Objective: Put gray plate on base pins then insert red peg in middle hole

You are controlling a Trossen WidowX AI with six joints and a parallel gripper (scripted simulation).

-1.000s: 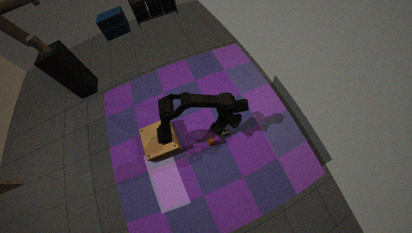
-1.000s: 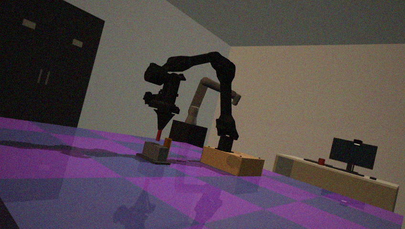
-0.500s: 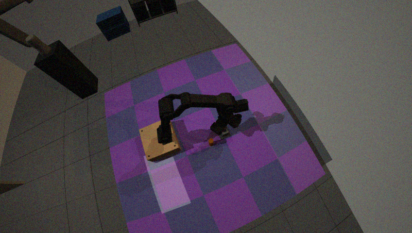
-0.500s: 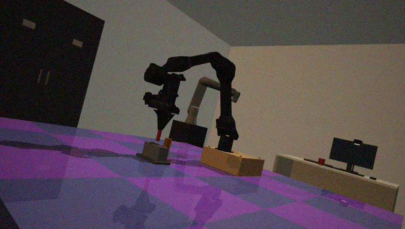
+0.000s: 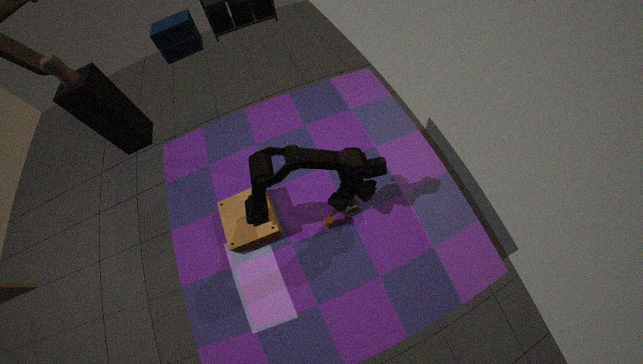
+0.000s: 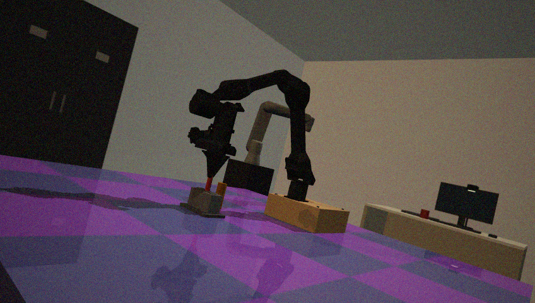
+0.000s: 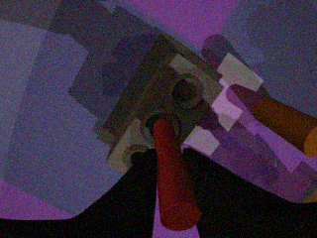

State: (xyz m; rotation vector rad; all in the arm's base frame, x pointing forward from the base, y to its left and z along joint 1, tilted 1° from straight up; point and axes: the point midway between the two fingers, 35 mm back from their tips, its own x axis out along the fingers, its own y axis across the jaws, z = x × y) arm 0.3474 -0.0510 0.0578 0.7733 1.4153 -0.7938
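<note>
Right now the red peg is right at my gripper tip. The rest, counted from my gripper tip: base 9 cm below; gray plate 5 cm below; orange peg 10 cm behind, 6 cm to the right, 6 cm below.
</note>
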